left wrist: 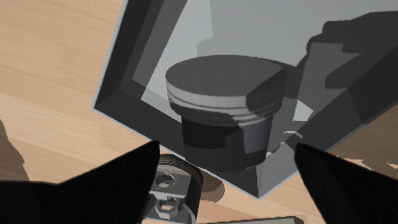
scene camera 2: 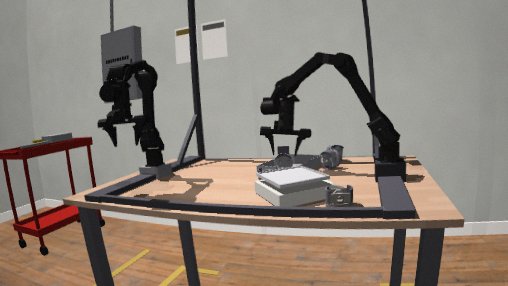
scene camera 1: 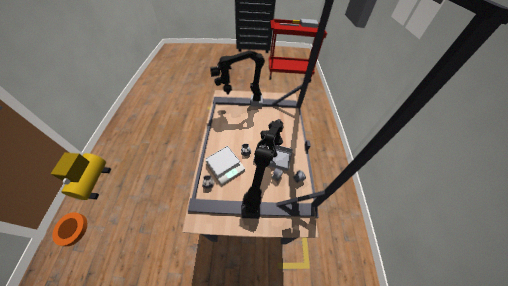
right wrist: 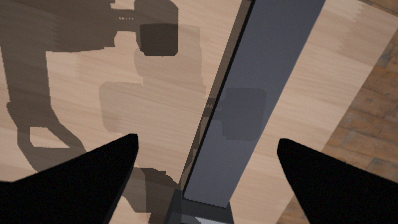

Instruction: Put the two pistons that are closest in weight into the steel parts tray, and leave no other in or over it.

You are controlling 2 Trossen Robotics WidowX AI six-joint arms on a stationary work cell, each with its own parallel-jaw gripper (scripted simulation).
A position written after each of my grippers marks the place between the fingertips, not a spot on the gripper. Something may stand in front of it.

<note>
I see my left gripper (scene camera 2: 284, 155), my right gripper (scene camera 2: 126, 146), a steel parts tray (left wrist: 334, 63) and a white scale (scene camera 2: 296, 195).
The white scale is seen too in scene camera 1 (scene camera 1: 238, 168). My left gripper shows as well in the left wrist view (left wrist: 226, 149). My right gripper shows as well in the right wrist view (right wrist: 208, 143). The right wrist view misses the steel parts tray: it is out of frame. The right wrist view does not show the white scale: it is out of frame.
</note>
